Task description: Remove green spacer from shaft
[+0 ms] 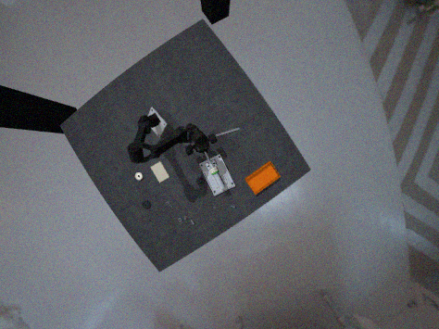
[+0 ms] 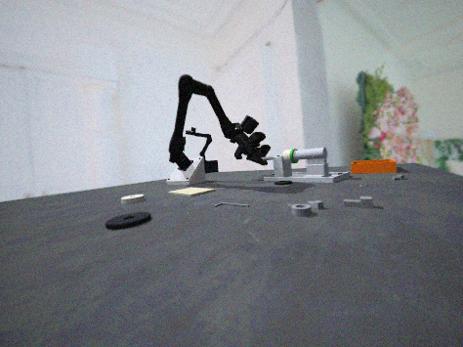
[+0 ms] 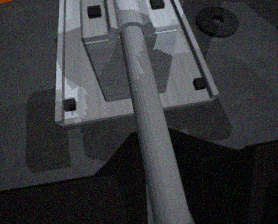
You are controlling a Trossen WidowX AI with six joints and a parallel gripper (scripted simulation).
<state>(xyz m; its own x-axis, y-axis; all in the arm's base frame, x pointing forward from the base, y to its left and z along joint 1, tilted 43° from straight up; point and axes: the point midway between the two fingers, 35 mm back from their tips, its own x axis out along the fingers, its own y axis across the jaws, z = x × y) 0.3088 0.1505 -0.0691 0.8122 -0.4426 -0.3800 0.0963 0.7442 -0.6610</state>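
Now: the grey shaft 5 cm ahead of my gripper tip and 2 cm above it. Round my gripper tip: cream spacer: 10 cm ahead, 1 cm to the right, 2 cm above; then cream tile: 5 cm behind, 33 cm to the right, 5 cm below; then green spacer: 13 cm ahead, 1 cm to the right, 2 cm above.
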